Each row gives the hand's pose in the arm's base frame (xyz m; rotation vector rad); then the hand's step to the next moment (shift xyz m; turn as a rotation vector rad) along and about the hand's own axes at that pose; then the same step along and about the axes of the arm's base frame.
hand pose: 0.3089 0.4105 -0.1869 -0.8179 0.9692 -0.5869
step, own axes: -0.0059 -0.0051 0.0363 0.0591 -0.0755 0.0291
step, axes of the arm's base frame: 0.0291 0.0137 0.0186 0.0469 -0.0776 0.0426
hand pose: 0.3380 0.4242 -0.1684 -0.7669 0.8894 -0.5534
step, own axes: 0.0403 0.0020 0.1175 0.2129 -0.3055 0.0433
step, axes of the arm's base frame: 0.1205 0.0145 0.0265 0.1131 -0.3220 0.1551
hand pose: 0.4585 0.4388 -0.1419 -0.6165 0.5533 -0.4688
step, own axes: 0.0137 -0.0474 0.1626 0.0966 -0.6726 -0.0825
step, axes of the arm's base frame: 0.0976 0.0243 0.1369 -0.1406 -0.5733 0.3466
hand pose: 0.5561 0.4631 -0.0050 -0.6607 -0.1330 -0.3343
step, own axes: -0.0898 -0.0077 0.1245 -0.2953 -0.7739 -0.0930
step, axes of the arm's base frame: -0.0888 0.0952 0.0817 -0.5431 -0.5521 0.3084
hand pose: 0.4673 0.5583 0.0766 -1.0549 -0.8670 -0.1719
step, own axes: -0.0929 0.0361 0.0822 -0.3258 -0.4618 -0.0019
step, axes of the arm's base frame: -0.0880 0.0608 -0.0725 -0.4528 -0.3257 0.0911
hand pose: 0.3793 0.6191 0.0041 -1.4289 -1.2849 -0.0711
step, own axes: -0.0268 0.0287 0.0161 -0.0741 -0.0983 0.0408
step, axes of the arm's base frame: 0.0000 0.0021 -0.0424 -0.1226 -0.0422 0.0021
